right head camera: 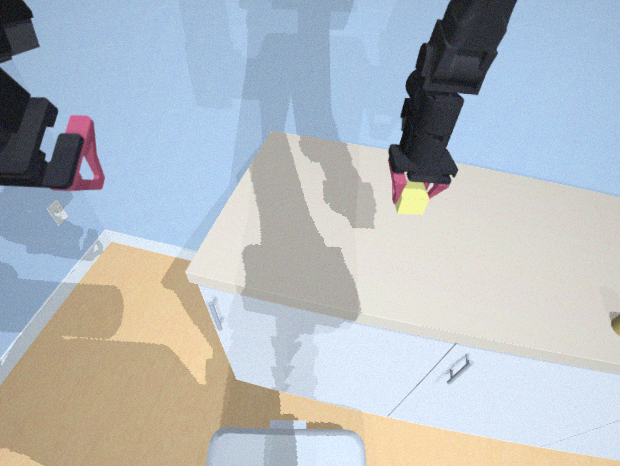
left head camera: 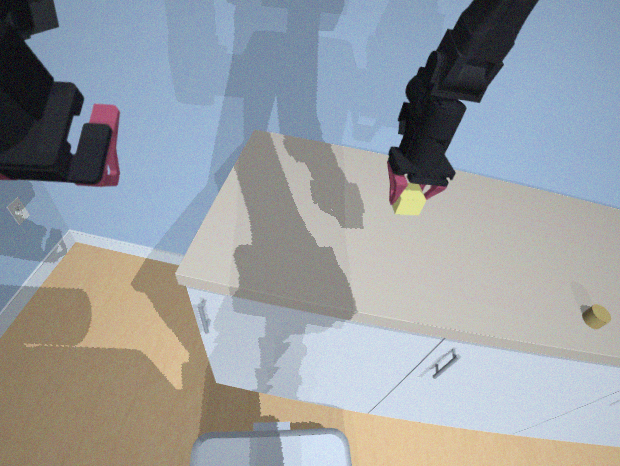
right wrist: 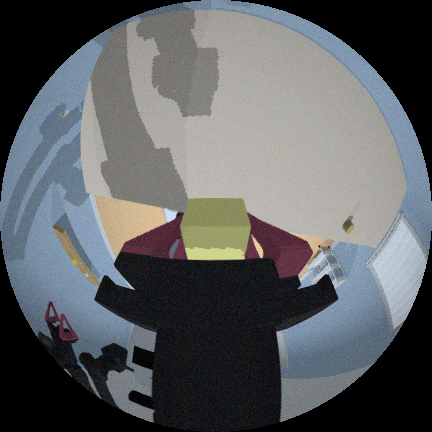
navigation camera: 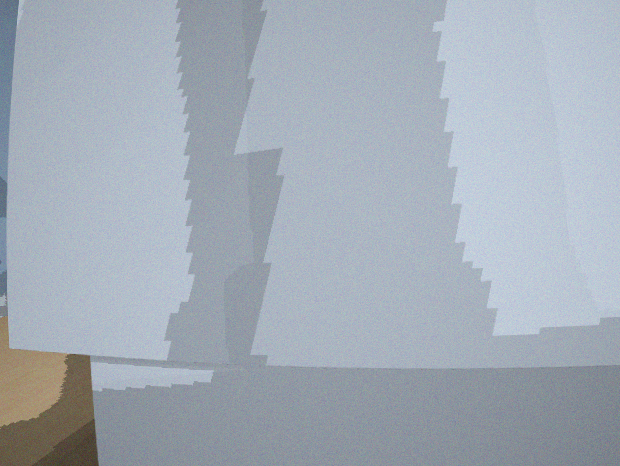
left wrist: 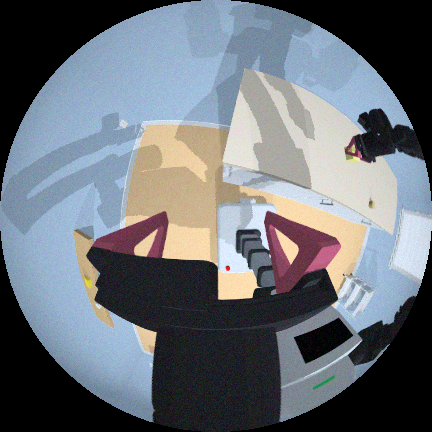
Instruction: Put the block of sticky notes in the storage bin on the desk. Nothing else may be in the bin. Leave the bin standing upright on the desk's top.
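Observation:
The block of sticky notes is a yellow block. My right gripper is shut on it, with a pink finger on each side, and holds it above the beige worktop. My left gripper is open and empty, away to the left of the worktop. A wooden desk-like surface with a small yellow thing shows far off at the left of both wrist views. I cannot make out the storage bin in any view.
A short brass-coloured cylinder stands on the worktop near its front edge. White cabinet fronts lie below. A small white shelf unit stands at the right of the left wrist view. Blue walls stand behind.

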